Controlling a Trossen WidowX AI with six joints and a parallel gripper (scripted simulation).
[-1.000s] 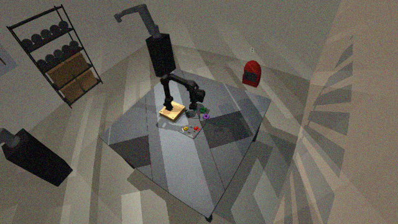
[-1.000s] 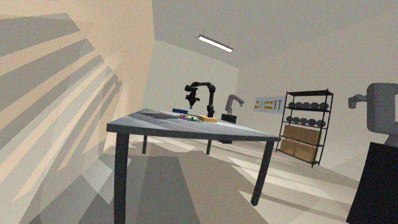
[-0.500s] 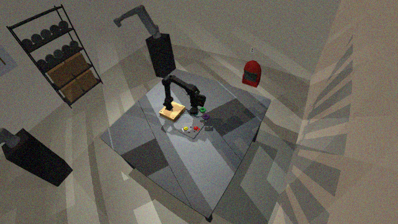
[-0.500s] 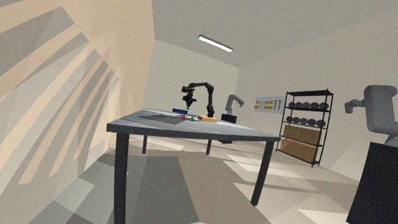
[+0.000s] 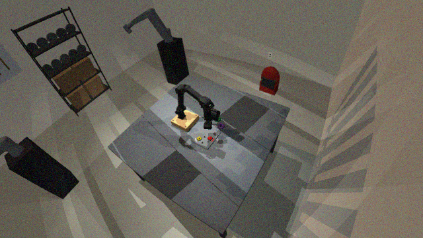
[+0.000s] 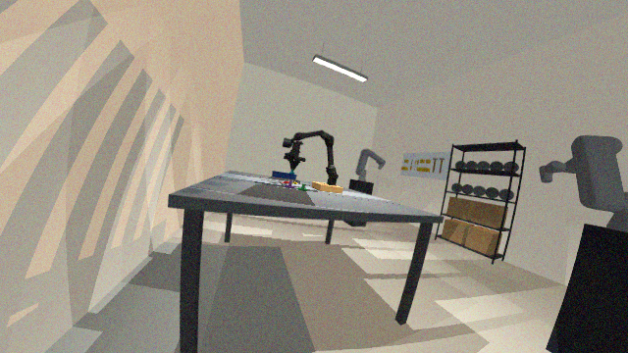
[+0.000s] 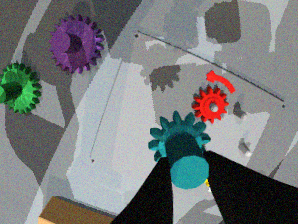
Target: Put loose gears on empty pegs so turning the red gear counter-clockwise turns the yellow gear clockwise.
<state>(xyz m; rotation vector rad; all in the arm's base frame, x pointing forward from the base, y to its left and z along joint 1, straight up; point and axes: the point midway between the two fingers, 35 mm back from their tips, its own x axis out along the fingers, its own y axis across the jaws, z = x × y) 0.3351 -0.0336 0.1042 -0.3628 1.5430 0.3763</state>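
Right now my gripper tip is 10 cm above the red gear, 4 cm to the left of it and 2 cm short of it. Round my gripper tip: teal gear 1 cm below; yellow gear 10 cm below, 9 cm to the right, 6 cm behind; red arrow 11 cm below, 5 cm to the right, 5 cm ahead.
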